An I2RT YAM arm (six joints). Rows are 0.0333 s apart.
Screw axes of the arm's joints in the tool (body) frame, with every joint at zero. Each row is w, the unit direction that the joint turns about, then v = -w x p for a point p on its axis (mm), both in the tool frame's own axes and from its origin. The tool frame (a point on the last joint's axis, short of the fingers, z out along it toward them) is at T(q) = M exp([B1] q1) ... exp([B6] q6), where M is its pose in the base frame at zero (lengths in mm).
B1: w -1 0 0 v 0 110.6 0
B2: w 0 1 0 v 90.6 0 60
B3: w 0 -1 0 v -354.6 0 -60
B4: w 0 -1 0 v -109.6 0 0
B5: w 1 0 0 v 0 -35.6 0
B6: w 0 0 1 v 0 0 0
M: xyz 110.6 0 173.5 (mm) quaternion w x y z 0.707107 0 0.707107 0
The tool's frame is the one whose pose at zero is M.
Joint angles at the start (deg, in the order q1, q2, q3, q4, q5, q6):
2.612, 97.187, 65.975, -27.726, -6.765, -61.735
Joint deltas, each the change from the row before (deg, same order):
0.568, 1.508, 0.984, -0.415, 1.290, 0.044
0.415, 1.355, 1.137, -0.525, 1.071, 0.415
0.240, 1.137, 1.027, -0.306, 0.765, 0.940
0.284, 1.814, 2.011, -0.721, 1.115, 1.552
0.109, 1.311, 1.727, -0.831, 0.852, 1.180
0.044, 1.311, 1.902, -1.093, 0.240, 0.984
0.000, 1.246, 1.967, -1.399, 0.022, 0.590
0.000, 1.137, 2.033, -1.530, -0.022, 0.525
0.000, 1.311, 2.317, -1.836, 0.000, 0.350
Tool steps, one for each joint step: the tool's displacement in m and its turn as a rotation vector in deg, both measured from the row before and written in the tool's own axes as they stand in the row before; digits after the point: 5 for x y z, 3 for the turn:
-0.00263, -0.00066, 0.00622, -0.394, 1.349, -0.342
-0.00257, -0.00163, 0.00481, -0.265, 1.128, 0.120
-0.00204, -0.00213, 0.00379, -0.059, 0.775, 0.760
-0.00366, -0.00474, 0.00499, 0.033, 1.116, 1.331
-0.00265, -0.00425, 0.00281, 0.066, 0.901, 1.099
-0.00291, -0.00444, 0.00230, -0.303, 0.457, 0.959
-0.00274, -0.00426, 0.00169, -0.552, 0.394, 0.607
-0.00291, -0.00433, 0.00076, -0.536, 0.338, 0.541
-0.00316, -0.00464, 0.00092, -0.682, 0.472, 0.371

